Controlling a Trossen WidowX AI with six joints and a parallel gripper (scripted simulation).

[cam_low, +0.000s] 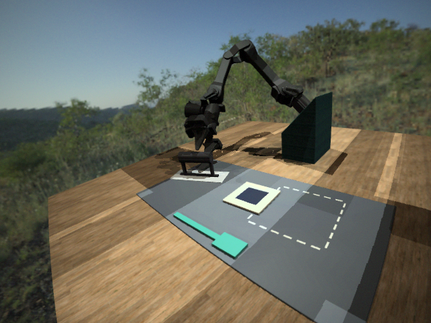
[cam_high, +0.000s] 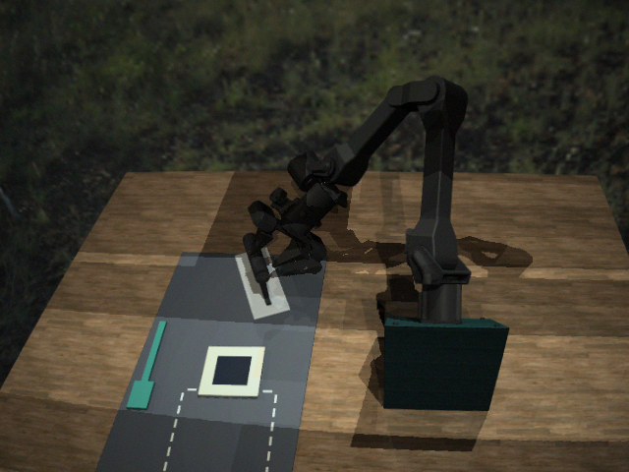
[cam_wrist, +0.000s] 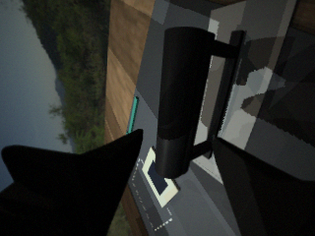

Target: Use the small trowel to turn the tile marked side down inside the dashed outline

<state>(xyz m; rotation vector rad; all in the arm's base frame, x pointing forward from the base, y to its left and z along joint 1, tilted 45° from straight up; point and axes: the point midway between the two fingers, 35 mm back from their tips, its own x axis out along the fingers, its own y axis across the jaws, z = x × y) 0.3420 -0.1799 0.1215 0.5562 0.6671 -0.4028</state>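
Right now my gripper tip is 4 cm above the pale grey flat trowel, 1 cm to the right of it and 1 cm short of it. Also, from my gripper tip: tile (23 cm to the left, 7 cm below, 1 cm ahead); green trowel (26 cm to the left, 17 cm ahead, 7 cm below); dark mat (22 cm to the left, 10 cm below, 4 cm ahead).
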